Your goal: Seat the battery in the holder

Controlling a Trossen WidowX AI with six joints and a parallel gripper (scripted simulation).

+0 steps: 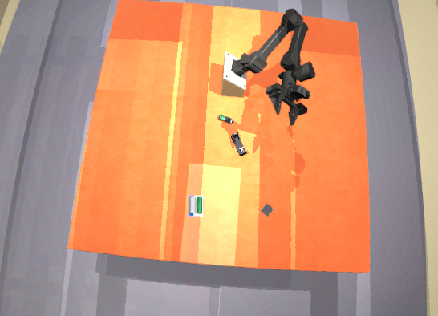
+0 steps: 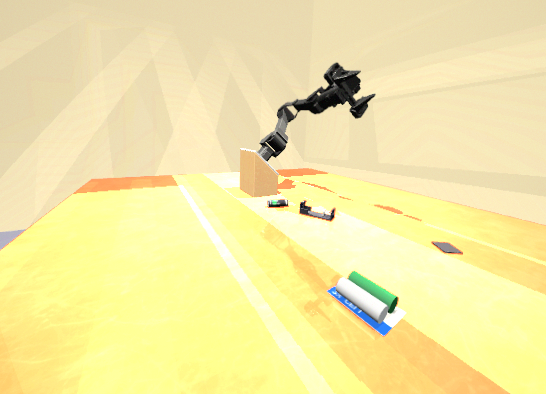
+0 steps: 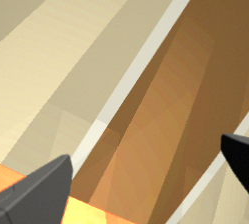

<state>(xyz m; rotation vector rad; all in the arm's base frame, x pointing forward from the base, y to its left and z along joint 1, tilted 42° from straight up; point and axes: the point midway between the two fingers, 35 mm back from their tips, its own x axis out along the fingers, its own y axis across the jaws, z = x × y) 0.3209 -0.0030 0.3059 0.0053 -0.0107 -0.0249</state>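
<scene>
Now: the battery 130 mm behind my gripper tip, 210 mm to the right of it and 380 mm below it. From my gripper tip the other things lie so: dark grey square (250 mm ahead, 30 mm to the left, 390 mm below); blue-and-white card (280 mm ahead, 270 mm to the right, 380 mm below).
</scene>
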